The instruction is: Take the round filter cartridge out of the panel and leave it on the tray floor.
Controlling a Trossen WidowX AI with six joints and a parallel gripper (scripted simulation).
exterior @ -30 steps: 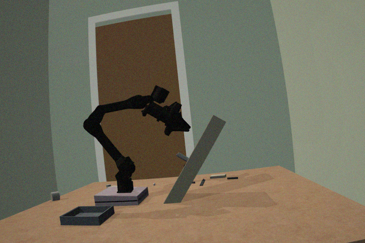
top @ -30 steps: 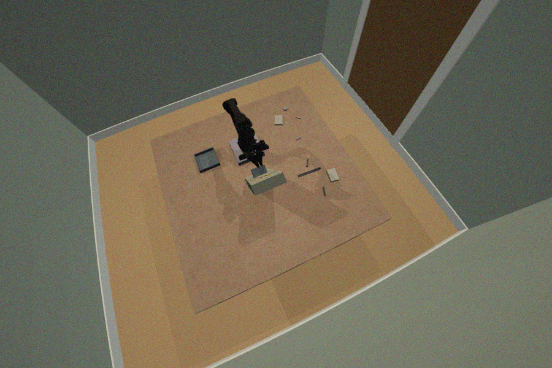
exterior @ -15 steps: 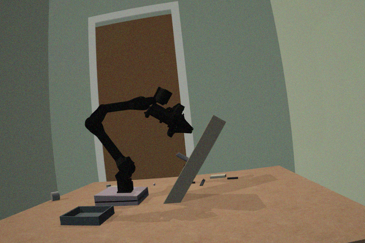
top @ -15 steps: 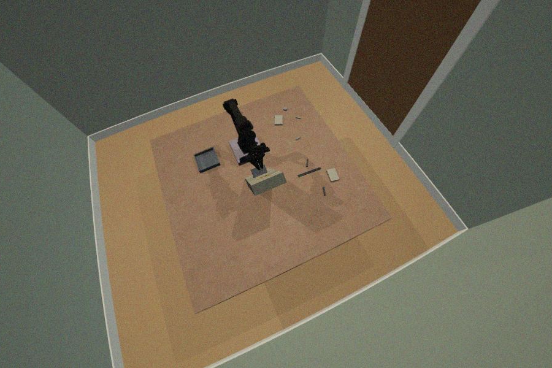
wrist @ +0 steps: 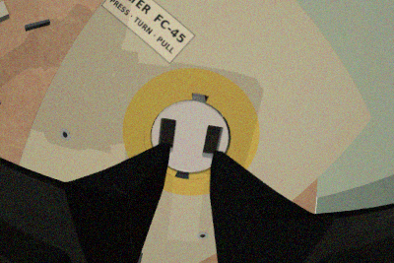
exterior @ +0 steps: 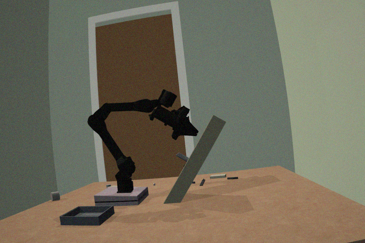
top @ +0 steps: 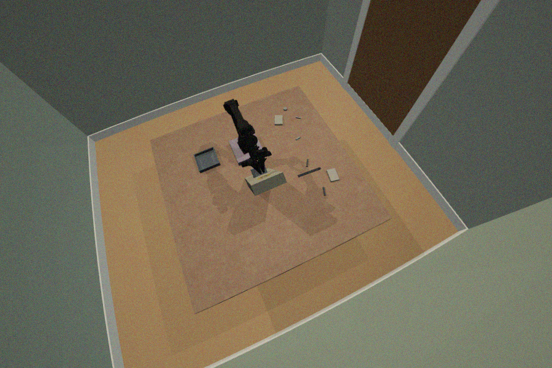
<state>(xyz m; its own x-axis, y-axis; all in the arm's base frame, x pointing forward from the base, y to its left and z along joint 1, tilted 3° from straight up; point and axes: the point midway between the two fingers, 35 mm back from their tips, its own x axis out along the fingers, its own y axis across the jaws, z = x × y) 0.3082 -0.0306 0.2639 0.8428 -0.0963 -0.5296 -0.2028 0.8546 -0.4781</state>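
Right now the white round cartridge is 3 cm ahead of my gripper tip and 2 cm below it. From my gripper tip the other things lie so: service panel (10 cm below, 2 cm behind); dark tray (44 cm behind, 26 cm below, 24 cm to the right).
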